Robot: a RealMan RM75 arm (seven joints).
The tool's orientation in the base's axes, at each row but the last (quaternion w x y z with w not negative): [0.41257, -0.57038, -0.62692, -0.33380]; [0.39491, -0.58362, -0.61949, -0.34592]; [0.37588, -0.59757, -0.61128, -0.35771]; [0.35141, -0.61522, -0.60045, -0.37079]
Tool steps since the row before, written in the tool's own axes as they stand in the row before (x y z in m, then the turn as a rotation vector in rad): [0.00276, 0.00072, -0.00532, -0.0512, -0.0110, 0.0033]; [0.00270, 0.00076, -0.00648, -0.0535, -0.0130, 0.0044]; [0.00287, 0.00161, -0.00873, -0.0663, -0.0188, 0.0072]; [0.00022, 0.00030, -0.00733, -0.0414, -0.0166, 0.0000]
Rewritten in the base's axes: [0.00141, -0.00343, 0.00476, -0.0109, -0.0210, -0.0468]; [0.00129, -0.00449, 0.00529, -0.0130, -0.0212, -0.0493]; [0.00188, -0.00637, 0.00656, -0.0188, -0.0248, -0.0619]; [0.00005, -0.00634, 0.00370, -0.0168, -0.0193, -0.0366]
